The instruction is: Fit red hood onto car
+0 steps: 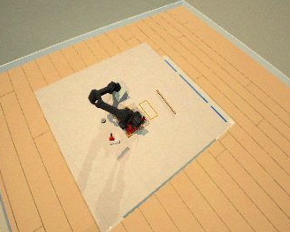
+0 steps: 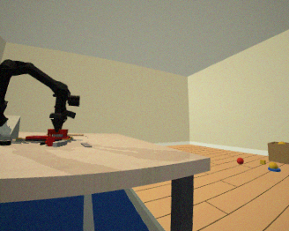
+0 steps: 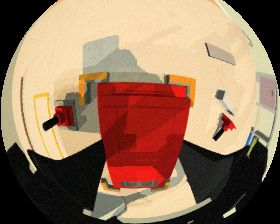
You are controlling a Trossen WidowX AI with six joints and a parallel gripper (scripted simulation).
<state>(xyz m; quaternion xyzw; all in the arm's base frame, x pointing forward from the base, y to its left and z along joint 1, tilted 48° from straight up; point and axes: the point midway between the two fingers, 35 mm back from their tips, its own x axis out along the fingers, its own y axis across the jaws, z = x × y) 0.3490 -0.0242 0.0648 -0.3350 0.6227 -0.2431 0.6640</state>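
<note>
Right now my gripper tip is 10 mm below the red hood. Round my gripper tip: thin wooden rod: 410 mm to the left, 50 mm behind, 40 mm below; then grey bar: 170 mm ahead, 160 mm to the right, 50 mm below; then small black ring: 180 mm to the right, 160 mm behind, 40 mm below.
</note>
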